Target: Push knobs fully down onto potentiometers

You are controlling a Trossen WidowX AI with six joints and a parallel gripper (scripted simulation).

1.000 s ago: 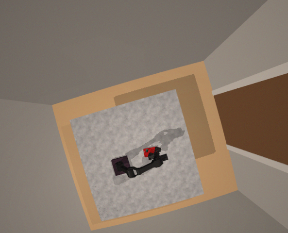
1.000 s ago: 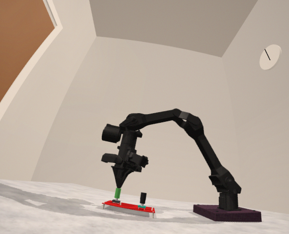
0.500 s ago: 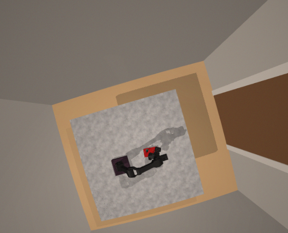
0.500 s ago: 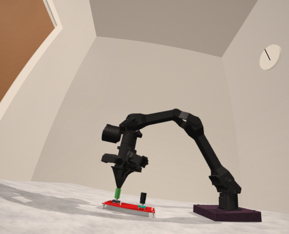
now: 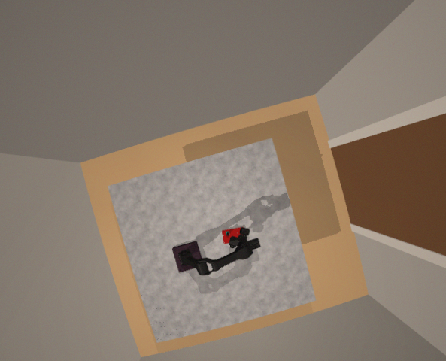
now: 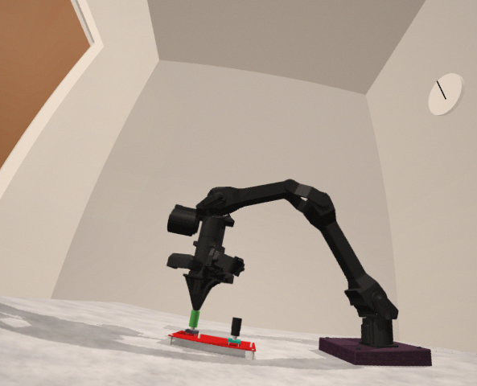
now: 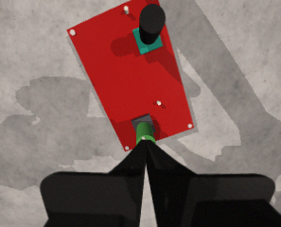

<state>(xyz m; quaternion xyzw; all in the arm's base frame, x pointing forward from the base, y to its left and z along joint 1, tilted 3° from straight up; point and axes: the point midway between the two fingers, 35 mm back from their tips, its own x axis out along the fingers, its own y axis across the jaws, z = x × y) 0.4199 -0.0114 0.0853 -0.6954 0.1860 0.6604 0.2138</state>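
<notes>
Now: the green knob 10 mm below my gripper tip. The rest, counted from my gripper tip: black knob (80 mm behind, 50 mm to the left, 20 mm below).
</notes>
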